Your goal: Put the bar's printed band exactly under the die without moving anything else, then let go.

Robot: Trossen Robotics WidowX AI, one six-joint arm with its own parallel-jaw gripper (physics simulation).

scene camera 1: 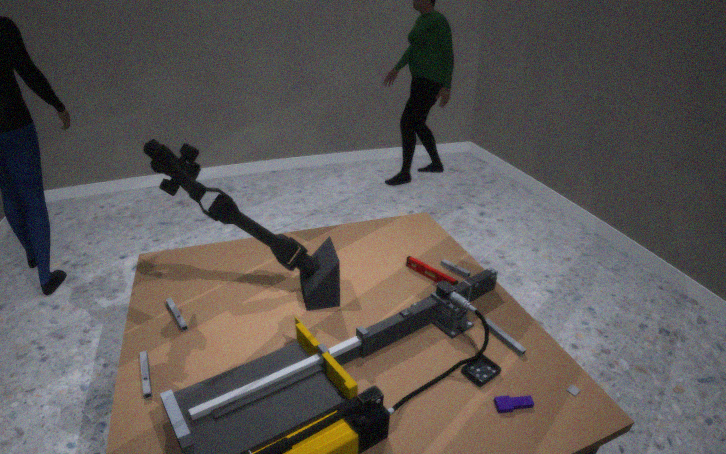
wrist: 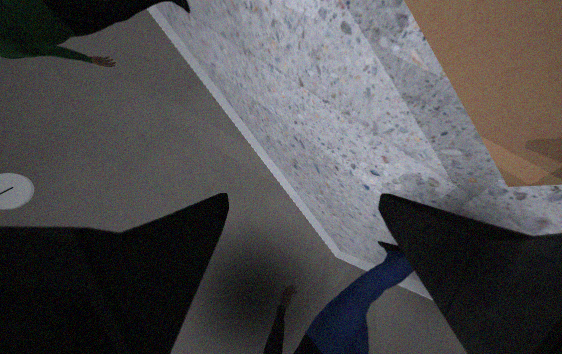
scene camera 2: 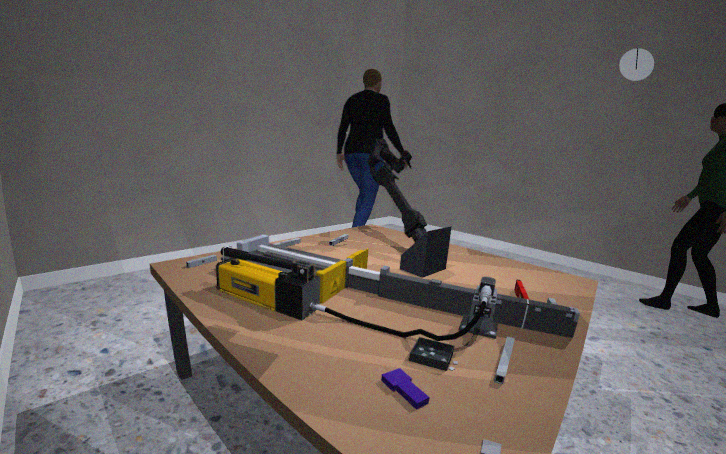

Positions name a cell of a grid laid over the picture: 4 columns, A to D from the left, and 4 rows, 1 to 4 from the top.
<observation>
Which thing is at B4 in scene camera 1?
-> A long grey bar.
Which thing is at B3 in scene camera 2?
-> A yellow and black unit.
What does my gripper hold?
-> Nothing.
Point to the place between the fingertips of my gripper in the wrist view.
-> At C3
</observation>
